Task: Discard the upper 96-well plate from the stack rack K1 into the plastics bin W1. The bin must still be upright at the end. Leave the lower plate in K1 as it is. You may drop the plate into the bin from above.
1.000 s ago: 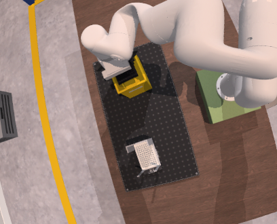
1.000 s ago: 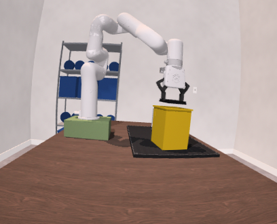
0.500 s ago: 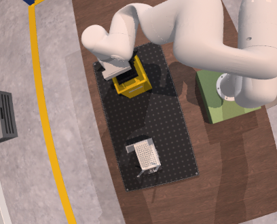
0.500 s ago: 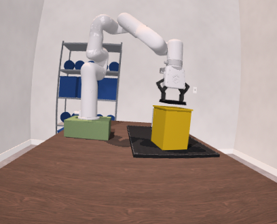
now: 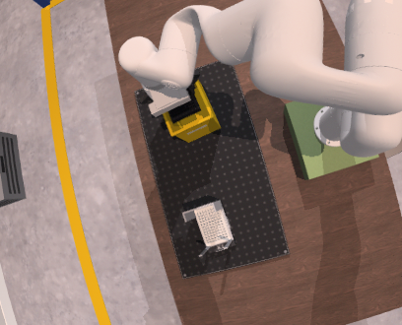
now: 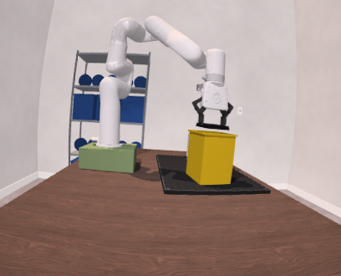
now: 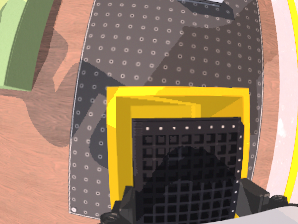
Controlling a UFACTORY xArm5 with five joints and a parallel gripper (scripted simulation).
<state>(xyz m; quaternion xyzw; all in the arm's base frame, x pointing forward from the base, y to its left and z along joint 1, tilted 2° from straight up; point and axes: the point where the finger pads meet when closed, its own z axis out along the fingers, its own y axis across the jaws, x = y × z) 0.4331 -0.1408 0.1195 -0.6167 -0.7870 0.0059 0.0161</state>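
The black 96-well plate is 10 mm below my hand. Also, from my hand: white well plate: 380 mm to the left, 190 mm below, 10 mm behind; then yellow plastics bin W1: 120 mm below.
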